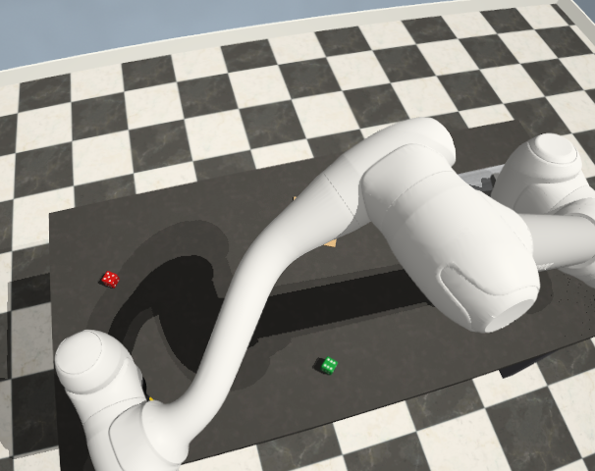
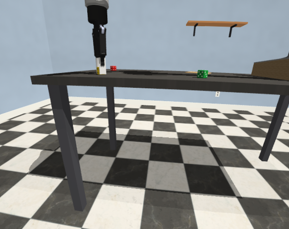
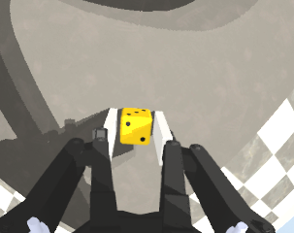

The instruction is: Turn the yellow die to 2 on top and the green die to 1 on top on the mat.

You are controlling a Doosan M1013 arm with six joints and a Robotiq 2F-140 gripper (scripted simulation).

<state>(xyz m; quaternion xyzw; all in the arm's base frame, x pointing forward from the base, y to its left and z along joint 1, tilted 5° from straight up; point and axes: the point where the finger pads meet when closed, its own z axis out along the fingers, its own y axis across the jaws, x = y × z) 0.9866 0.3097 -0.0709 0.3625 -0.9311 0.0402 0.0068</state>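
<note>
The yellow die is 2 cm below my hand. Also, from my hand: tan mat (47 cm behind, 44 cm to the right, 3 cm below); then red die (34 cm to the right, 9 cm ahead, 2 cm below); then green die (42 cm behind, 3 cm to the right, 2 cm below).
</note>
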